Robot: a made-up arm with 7 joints.
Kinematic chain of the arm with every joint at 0, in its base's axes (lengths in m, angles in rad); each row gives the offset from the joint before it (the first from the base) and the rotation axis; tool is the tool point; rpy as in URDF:
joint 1: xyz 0 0 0.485 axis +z
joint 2: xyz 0 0 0 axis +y
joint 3: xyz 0 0 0.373 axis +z
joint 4: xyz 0.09 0 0 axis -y
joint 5: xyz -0.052 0 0.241 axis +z
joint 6: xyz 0 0 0 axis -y
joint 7: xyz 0.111 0 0 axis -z
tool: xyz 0 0 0 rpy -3.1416 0 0
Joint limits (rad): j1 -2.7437..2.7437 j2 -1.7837..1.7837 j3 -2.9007..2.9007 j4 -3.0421..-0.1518 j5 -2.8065..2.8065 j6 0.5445..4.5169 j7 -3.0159..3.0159
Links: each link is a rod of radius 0.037 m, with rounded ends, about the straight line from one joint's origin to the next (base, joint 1, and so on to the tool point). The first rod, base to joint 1, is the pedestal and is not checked.
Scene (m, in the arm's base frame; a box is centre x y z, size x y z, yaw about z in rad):
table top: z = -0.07
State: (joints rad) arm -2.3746 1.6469 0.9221 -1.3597 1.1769 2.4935 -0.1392
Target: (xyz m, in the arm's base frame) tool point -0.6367 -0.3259 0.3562
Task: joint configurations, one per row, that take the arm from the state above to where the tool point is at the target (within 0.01 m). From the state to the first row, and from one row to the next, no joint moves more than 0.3 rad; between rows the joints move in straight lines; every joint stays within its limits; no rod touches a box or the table.
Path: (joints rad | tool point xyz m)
1: -2.4976 1.5806 0.7777 -1.1173 1.1128 2.3923 -0.1392 | -0.3597 -0.5000 0.1886
2: -2.6207 1.5143 0.6334 -0.8750 1.0487 2.2912 -0.1392 | -0.5172 -0.4304 0.2570
3: -2.7437 1.4479 0.4890 -0.6326 0.9846 2.1900 -0.1392 | -0.6367 -0.3259 0.3562

